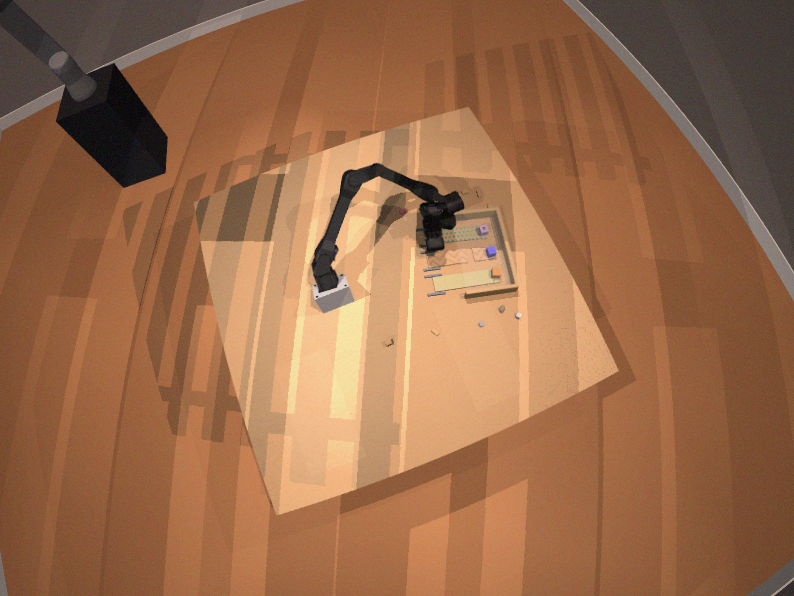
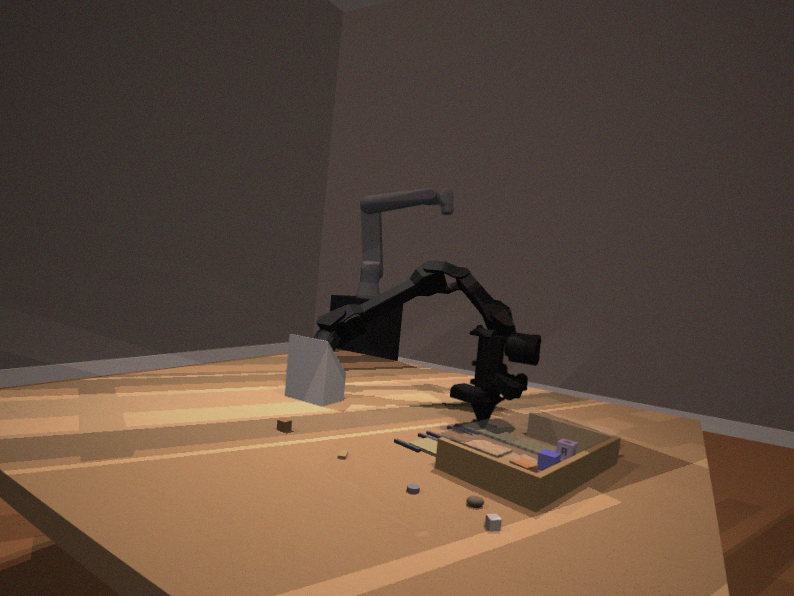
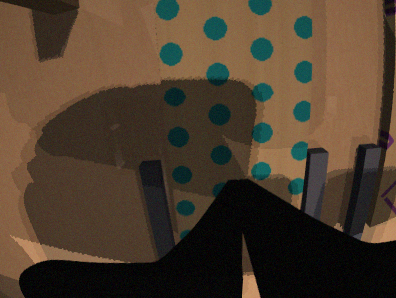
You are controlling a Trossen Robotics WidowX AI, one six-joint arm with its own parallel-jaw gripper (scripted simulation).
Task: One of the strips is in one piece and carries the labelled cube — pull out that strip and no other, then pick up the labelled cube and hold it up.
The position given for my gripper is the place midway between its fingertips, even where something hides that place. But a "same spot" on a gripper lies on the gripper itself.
My gripper shows in image 1 (430, 236), in image 2 and in image 3. One and the same spot on my gripper: (image 3: 285, 245) is (image 2: 488, 407).
